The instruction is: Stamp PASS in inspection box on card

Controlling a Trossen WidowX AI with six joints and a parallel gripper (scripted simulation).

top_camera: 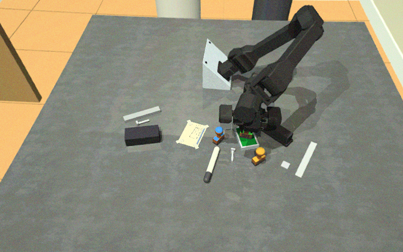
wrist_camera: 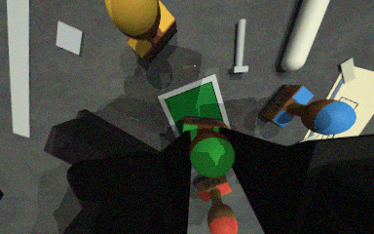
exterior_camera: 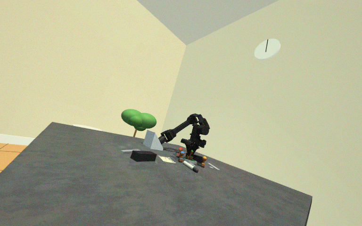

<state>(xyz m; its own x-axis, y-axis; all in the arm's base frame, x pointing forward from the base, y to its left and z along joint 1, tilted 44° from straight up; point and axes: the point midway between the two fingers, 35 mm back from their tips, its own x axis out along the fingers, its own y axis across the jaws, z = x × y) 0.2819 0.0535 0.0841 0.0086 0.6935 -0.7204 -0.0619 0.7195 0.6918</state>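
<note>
Right now my gripper tip is 30 mm above the green ink pad. From my gripper tip the other things lie so: red-knobbed stamp 90 mm behind, 20 mm to the right, 20 mm below; blue-knobbed stamp 90 mm to the right, 20 mm below, 20 mm ahead; green-knobbed stamp right at my gripper tip.
</note>
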